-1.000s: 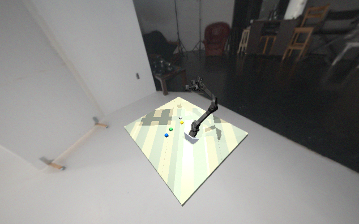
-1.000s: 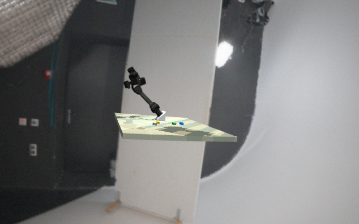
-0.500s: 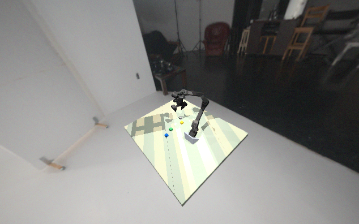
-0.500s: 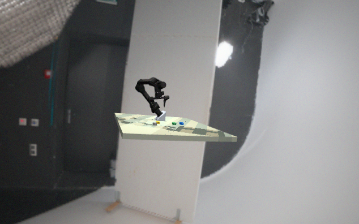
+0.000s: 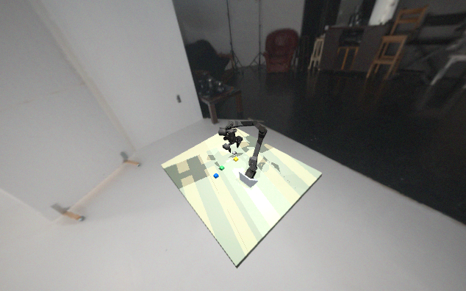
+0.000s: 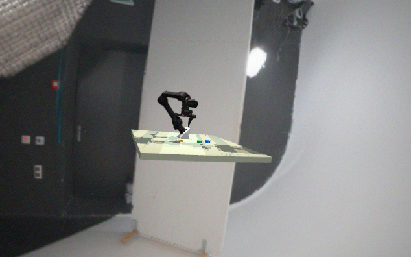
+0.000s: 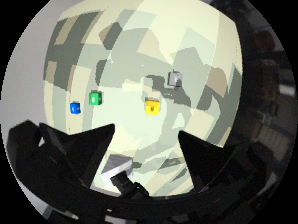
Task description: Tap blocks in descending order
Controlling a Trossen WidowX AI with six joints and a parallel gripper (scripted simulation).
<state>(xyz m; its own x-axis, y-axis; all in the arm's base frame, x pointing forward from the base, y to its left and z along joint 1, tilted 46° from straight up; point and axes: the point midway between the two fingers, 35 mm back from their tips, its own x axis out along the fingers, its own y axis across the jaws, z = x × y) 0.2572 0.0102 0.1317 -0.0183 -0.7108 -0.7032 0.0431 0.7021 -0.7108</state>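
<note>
Right now the yellow block is 12 cm below my gripper tip and 1 cm to the right of it. Round my gripper tip: grey-white block: 12 cm below, 8 cm ahead, 6 cm to the right; then green block: 15 cm to the left, 12 cm below, 2 cm ahead; then blue block: 24 cm to the left, 12 cm below, 1 cm behind.
</note>
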